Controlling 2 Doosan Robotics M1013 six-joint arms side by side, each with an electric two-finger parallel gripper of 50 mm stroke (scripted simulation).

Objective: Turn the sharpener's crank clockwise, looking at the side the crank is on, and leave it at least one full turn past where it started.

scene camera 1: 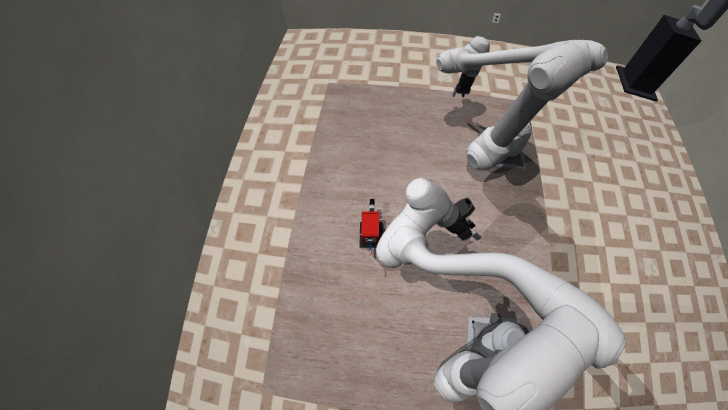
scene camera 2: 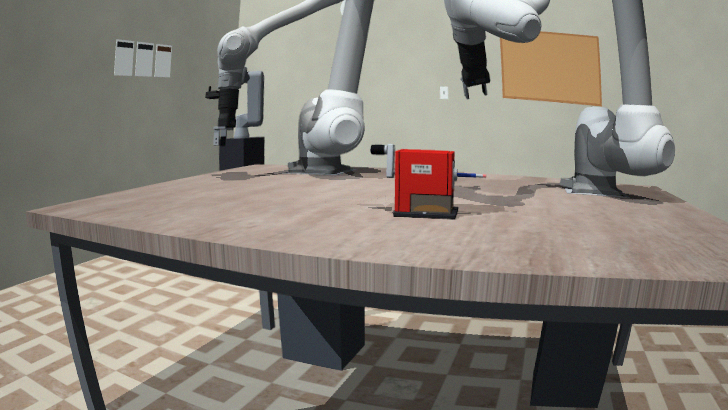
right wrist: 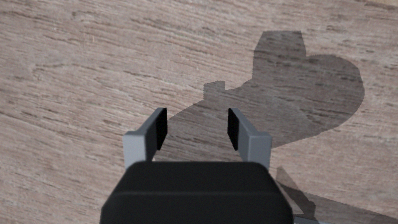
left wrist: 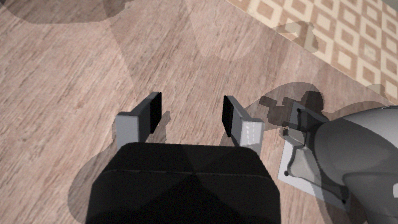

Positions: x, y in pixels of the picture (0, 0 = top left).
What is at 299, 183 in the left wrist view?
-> A base plate.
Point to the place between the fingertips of my right gripper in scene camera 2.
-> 219, 145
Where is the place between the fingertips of my left gripper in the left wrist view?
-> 192, 106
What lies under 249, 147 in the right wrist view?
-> My right gripper.
